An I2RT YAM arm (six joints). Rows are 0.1 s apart.
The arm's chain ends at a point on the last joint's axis. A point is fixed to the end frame.
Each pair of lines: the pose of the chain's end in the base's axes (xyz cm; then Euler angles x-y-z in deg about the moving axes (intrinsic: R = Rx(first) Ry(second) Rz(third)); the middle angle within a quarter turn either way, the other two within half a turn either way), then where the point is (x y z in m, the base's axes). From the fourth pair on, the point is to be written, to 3 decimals.
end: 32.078, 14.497, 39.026, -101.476, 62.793, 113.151
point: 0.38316 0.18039 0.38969
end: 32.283, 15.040, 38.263, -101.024, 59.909, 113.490
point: 0.38340 0.18883 0.38177
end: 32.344, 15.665, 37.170, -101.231, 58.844, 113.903
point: 0.38332 0.19613 0.37050
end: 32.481, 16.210, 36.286, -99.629, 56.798, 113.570
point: 0.383 0.204 0.362
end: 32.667, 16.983, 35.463, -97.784, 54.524, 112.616
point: 0.383 0.214 0.355
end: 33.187, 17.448, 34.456, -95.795, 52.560, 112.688
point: 0.387 0.220 0.346
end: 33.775, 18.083, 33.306, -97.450, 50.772, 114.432
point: 0.392 0.228 0.333
